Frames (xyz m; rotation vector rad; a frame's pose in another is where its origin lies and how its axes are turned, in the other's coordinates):
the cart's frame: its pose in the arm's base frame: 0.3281 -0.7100 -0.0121 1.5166 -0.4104 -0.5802
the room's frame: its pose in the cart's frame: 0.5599 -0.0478 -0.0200 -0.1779 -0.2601 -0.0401
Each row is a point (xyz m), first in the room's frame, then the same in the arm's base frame.
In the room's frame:
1: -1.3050 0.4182 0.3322
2: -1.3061 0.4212 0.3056
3: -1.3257 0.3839 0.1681
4: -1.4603 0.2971 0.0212
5: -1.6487 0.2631 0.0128
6: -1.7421 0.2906 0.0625
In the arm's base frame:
1: -0.1680 -0.1883 0.5047
2: -0.1481 -0.1706 0.5016
3: -0.0670 -0.0718 0.4357
4: -0.0624 0.1193 0.3322
5: -0.1812 0.2689 0.3178
6: -0.2693 0.3122 0.3660

